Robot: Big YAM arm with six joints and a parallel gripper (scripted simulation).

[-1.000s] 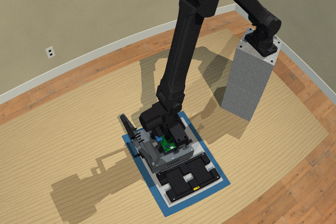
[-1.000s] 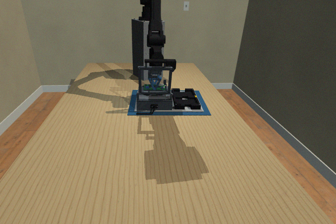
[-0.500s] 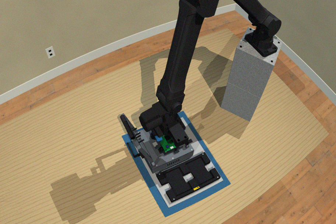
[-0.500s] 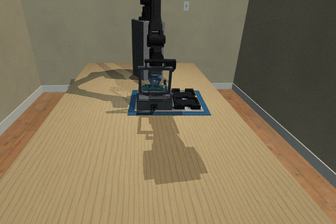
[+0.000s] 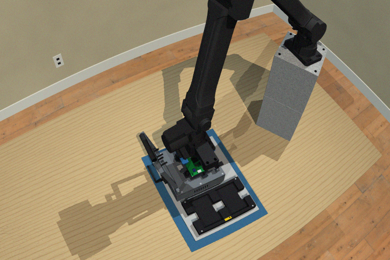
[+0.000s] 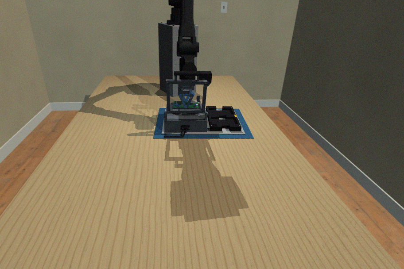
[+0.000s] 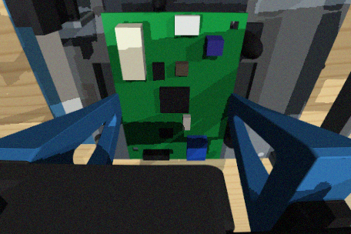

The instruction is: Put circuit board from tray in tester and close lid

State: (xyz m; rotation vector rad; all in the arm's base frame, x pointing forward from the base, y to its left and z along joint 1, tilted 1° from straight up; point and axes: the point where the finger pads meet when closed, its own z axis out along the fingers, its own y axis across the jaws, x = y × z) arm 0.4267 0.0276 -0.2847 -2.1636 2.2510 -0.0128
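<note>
The green circuit board lies right at my hand. Round my hand: grey tester (30 mm ahead, 30 mm to the left, 20 mm above); black latch hook (60 mm behind, 60 mm to the left); lid (120 mm ahead, 10 mm to the right, 90 mm above).
</note>
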